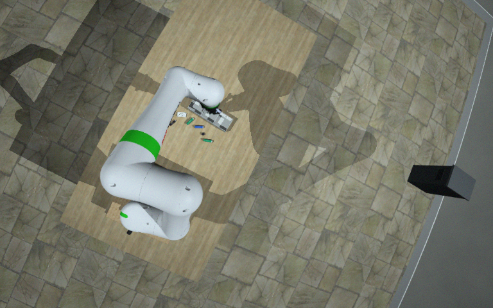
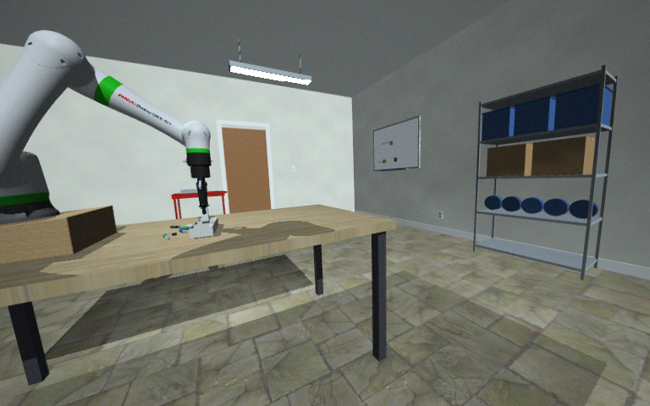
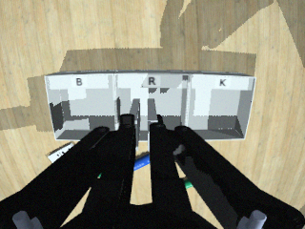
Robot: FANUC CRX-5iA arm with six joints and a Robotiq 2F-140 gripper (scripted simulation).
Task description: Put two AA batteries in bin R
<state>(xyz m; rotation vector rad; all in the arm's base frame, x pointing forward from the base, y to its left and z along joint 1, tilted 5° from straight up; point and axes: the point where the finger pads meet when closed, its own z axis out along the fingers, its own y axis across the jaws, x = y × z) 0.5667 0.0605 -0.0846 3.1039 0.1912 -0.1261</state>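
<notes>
Now: the grey bin 60 mm below my hand and 10 mm to the right of it. The rest, counted from my hand: blue AA battery 100 mm behind, 70 mm below; then white domino 120 mm to the left, 100 mm behind, 70 mm below; then small black round part 120 mm behind, 70 mm below, 50 mm to the right.
</notes>
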